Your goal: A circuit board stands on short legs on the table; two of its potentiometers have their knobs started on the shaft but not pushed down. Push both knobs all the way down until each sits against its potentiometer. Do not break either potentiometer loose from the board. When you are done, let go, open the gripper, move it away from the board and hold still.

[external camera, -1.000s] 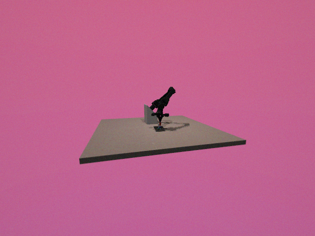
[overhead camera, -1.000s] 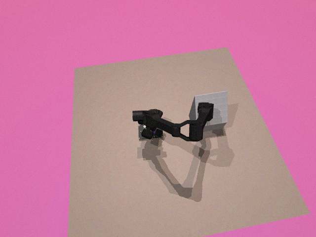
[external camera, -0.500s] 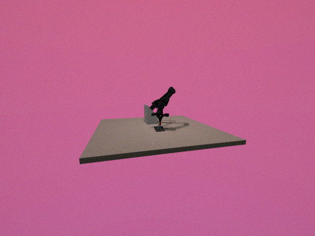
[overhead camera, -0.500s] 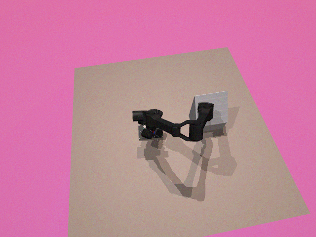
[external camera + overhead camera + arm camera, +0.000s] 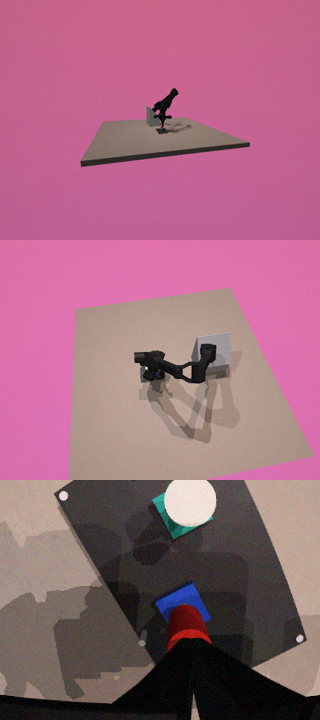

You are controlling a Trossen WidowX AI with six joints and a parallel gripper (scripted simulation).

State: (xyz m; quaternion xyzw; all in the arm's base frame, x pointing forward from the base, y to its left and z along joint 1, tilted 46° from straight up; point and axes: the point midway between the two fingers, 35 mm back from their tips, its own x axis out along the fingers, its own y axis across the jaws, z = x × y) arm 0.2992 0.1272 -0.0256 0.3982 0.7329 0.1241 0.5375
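My gripper tip is now 2 cm above the red knob. Also, from my gripper tip: grey knob 5 cm ahead, 2 cm to the right, 2 cm below.
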